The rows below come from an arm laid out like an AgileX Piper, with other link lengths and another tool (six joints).
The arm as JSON. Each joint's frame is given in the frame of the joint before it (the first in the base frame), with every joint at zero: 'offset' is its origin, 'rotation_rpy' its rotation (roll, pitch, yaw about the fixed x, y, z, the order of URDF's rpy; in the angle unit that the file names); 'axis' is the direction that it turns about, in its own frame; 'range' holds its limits. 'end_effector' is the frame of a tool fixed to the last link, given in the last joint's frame.
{
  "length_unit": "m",
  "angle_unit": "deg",
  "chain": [
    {
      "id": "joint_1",
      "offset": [
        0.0,
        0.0,
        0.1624
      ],
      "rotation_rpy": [
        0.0,
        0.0,
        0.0
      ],
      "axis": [
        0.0,
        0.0,
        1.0
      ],
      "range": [
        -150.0,
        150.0
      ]
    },
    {
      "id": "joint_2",
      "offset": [
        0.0,
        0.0,
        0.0
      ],
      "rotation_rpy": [
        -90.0,
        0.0,
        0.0
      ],
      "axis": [
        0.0,
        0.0,
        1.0
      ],
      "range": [
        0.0,
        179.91
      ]
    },
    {
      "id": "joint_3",
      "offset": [
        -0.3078,
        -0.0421,
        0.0
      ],
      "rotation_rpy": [
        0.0,
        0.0,
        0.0
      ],
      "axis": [
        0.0,
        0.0,
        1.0
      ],
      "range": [
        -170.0,
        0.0
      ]
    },
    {
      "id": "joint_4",
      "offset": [
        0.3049,
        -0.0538,
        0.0
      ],
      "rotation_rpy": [
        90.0,
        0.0,
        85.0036
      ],
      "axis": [
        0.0,
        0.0,
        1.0
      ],
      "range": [
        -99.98,
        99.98
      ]
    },
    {
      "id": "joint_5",
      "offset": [
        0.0,
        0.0,
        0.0
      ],
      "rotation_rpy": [
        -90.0,
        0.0,
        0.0
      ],
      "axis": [
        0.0,
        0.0,
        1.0
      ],
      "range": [
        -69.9,
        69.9
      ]
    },
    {
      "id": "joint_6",
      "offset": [
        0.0,
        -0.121,
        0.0
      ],
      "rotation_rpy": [
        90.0,
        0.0,
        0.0
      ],
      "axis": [
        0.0,
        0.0,
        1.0
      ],
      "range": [
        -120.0,
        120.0
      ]
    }
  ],
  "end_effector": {
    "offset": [
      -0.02,
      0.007,
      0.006
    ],
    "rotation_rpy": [
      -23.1,
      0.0,
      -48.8
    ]
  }
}
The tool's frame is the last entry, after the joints.
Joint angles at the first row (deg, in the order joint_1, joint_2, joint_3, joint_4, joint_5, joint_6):
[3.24, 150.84, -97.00, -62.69, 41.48, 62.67]
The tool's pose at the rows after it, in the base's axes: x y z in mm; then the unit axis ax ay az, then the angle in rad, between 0 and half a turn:
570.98 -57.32 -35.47 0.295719 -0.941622 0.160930 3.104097
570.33 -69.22 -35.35 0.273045 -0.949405 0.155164 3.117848
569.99 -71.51 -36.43 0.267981 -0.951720 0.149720 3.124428
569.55 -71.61 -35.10 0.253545 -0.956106 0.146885 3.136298
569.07 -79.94 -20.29 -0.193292 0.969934 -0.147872 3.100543
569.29 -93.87 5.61 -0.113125 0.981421 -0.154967 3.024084
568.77 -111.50 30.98 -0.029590 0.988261 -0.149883 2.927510
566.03 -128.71 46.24 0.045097 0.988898 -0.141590 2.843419
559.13 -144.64 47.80 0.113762 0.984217 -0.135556 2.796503
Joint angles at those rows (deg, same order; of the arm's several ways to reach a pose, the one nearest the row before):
[1.54, 151.98, -98.39, -62.97, 42.30, 62.90]
[0.33, 152.05, -98.65, -62.22, 42.12, 64.11]
[0.00, 152.10, -98.65, -61.67, 41.63, 64.28]
[0.06, 151.96, -98.66, -61.09, 41.92, 65.66]
[-0.35, 150.56, -98.65, -59.93, 43.98, 71.07]
[-1.16, 148.18, -98.65, -59.42, 46.62, 78.71]
[-2.64, 145.69, -98.65, -58.21, 47.58, 86.28]
[-4.21, 144.18, -98.65, -57.31, 47.72, 93.36]
[-5.68, 144.01, -98.65, -56.31, 48.33, 99.57]

